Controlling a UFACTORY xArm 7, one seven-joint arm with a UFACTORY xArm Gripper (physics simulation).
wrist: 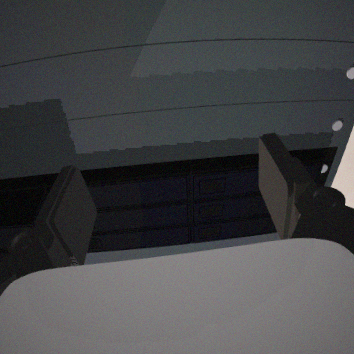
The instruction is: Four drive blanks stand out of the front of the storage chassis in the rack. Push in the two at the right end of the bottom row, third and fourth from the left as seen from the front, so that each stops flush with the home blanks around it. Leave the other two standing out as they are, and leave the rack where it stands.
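Places are measured from the arm's base along level axes (x right, y ahead, z up), in metres.
Where they show: gripper, between the fingertips: [170,174].
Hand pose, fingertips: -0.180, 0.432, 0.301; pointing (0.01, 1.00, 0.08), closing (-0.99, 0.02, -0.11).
Each offset is from my fingertips to the top centre of the thing, as dx, dy, dz.
My gripper [170,174] is open, its fingers wide apart in front of the rack {+0.108, +0.203, +0.198} [210,120]. Between the fingers shows the dark front of the storage chassis [145,187], with three rows of dark blue drive blanks. A vertical seam parts a left column from a right column, where small darker rectangles mark a blank {-0.063, +0.119, +0.102} [235,205] in the middle row. The left finger covers part of the chassis, and the right finger covers part of its right end. It is too dark to tell which blanks stand out.
Grey panels with thin seams fill the upper view. Pale round screws {-0.133, +0.078, +0.026} [337,125] run down the rack's right edge. A pale surface [346,175] lies beyond that edge. The pale grey gripper body [175,305] fills the bottom. A light grey strip [170,251] runs below the chassis.
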